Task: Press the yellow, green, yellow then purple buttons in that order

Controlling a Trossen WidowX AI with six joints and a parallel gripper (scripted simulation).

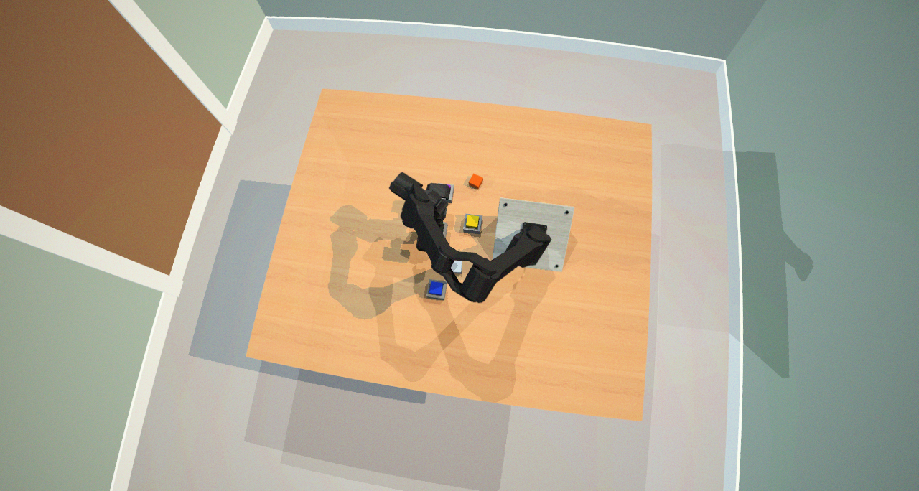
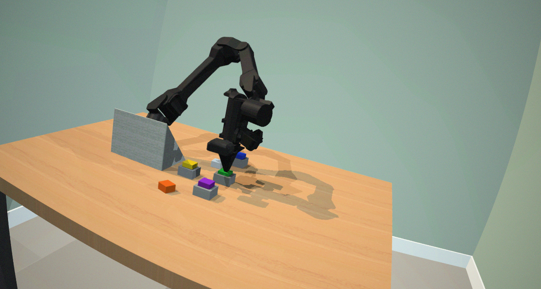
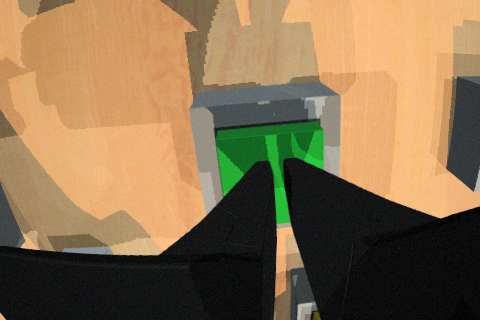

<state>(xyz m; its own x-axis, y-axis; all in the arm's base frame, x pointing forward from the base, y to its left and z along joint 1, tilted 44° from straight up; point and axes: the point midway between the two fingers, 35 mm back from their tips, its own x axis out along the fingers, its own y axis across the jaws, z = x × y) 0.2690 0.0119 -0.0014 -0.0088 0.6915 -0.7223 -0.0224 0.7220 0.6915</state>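
My gripper tip is now 170 mm to the left of the orange block, 90 mm past it and 20 mm above it.
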